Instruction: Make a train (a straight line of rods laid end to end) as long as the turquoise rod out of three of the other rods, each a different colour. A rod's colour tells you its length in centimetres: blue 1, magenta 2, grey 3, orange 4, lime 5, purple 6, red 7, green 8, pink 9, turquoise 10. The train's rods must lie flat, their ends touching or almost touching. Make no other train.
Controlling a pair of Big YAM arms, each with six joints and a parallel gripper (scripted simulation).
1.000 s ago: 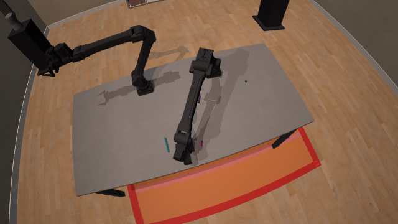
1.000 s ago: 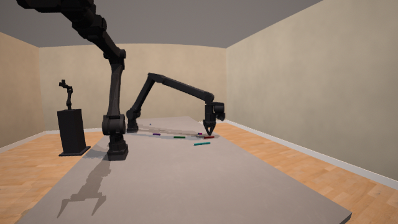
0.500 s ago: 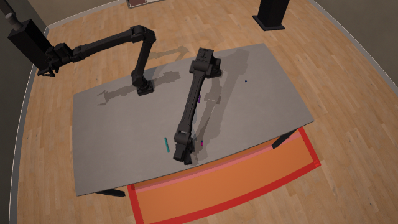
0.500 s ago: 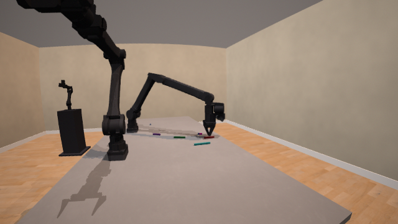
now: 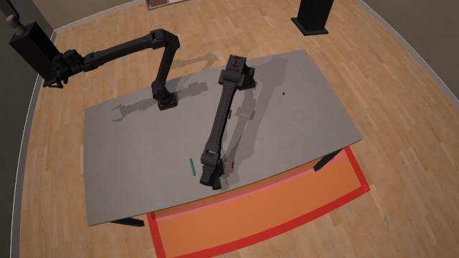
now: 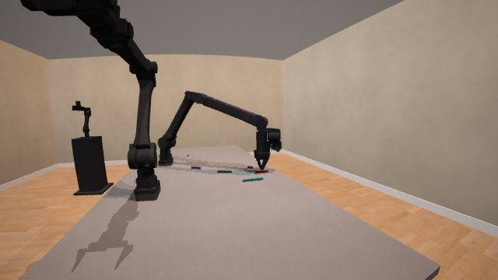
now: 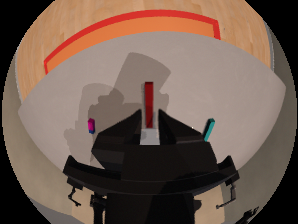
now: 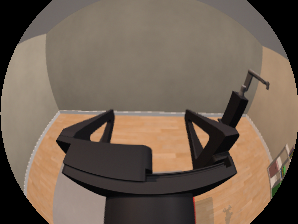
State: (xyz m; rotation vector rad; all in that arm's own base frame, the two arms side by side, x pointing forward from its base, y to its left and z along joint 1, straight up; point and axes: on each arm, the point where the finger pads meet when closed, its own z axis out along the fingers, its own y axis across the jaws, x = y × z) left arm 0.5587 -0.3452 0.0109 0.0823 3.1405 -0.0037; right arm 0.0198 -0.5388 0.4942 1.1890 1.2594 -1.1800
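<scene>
Now: the red rod 2 cm below my left hand. Also, from my left hand: turquoise rod 8 cm behind, 11 cm to the right, 2 cm below; then magenta rod 3 cm behind, 11 cm to the left, 2 cm below; then green rod 19 cm behind, 6 cm to the left, 2 cm below.
</scene>
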